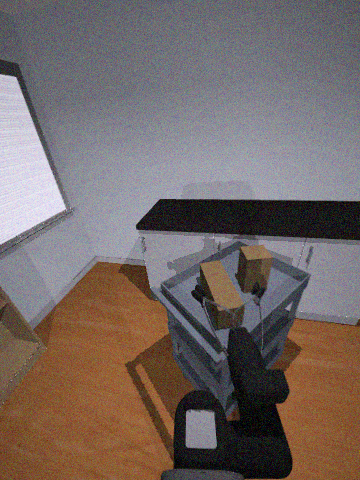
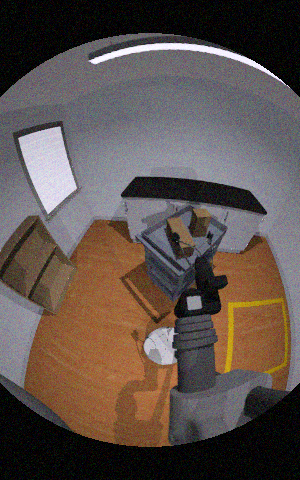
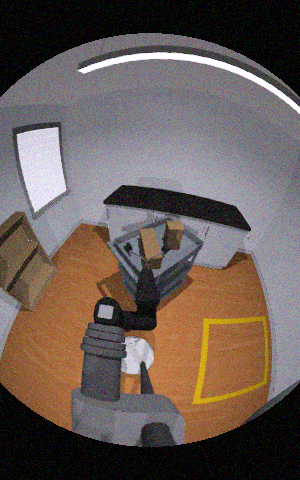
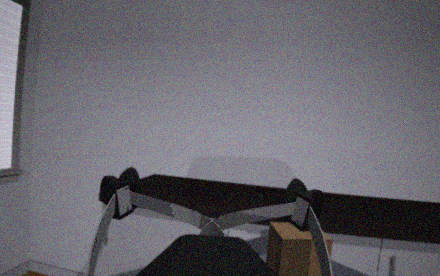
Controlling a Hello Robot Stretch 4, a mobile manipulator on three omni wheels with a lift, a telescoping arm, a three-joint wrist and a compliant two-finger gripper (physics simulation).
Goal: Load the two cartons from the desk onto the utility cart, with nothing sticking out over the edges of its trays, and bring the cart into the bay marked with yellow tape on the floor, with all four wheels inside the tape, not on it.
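Places are measured from the robot's base along level axes (x back, y right, z up), in millimetres.
Where they show: gripper, between the fingertips: (image 1: 226, 285) (image 2: 191, 232) (image 3: 146, 243) (image 4: 213, 190); robot's base, origin of its link: (image 2: 164, 344) (image 3: 132, 354).
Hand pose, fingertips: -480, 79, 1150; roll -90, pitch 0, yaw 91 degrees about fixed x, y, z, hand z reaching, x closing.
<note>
Things, the pixels of their centre, and the offset from my fingertips, as dx, dy, dz. "spot": a spot on its surface instead.
- long carton, middle of its body: (image 1: 218, 290) (image 3: 149, 246) (image 2: 178, 235) -298, +27, -325
- yellow tape bay, a spot on its surface: (image 3: 235, 320) (image 2: 256, 302) spot: +201, +1253, -1177
The grey utility cart (image 1: 190, 322) (image 2: 160, 254) (image 3: 181, 259) stands angled near the back wall. On its top tray one long carton (image 1: 220, 285) (image 2: 180, 237) (image 3: 150, 245) lies flat near the front corner. The other carton (image 1: 255, 270) (image 2: 201, 222) (image 3: 174, 235) (image 4: 295, 252) stands upright behind and to the right. Both appear within the tray rim. My gripper (image 1: 228, 293) (image 2: 193, 236) (image 3: 146, 248) (image 4: 213, 190) is open above the lying carton, with no carton between its fingertips. The yellow tape bay (image 2: 257, 303) (image 3: 235, 320) is on the floor at right.
A black-topped white cabinet (image 1: 250, 217) (image 2: 192, 191) (image 3: 175, 200) stands right behind the cart. A wooden shelf (image 2: 50, 272) (image 3: 32, 275) is at the left wall. My white round base (image 2: 159, 345) (image 3: 137, 355) is in front of the cart.
</note>
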